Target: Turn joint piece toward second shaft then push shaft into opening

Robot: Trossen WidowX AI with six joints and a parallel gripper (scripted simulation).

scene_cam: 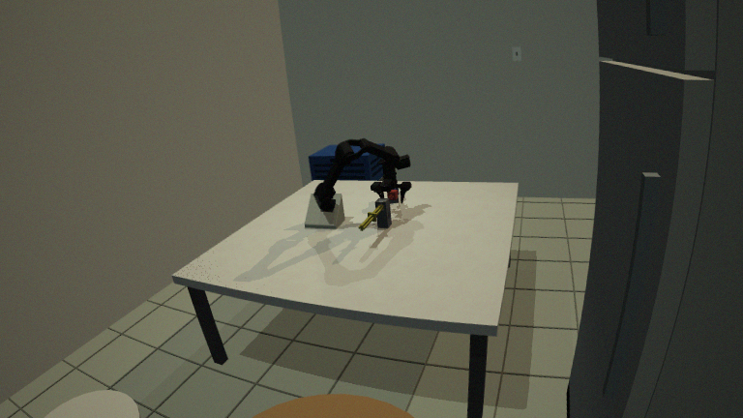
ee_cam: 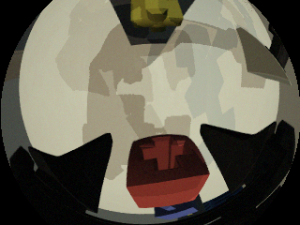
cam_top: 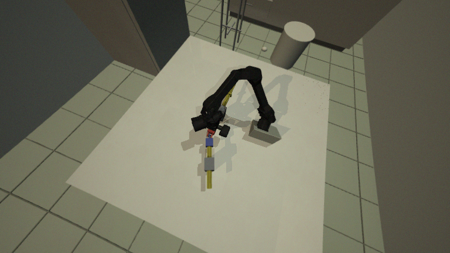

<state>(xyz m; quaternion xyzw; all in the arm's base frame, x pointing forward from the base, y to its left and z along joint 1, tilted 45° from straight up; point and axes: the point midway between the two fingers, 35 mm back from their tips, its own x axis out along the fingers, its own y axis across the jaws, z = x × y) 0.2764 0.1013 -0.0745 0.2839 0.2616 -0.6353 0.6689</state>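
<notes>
My gripper tip is now 40 mm below the red square joint piece and 20 mm to the right of it.
</notes>
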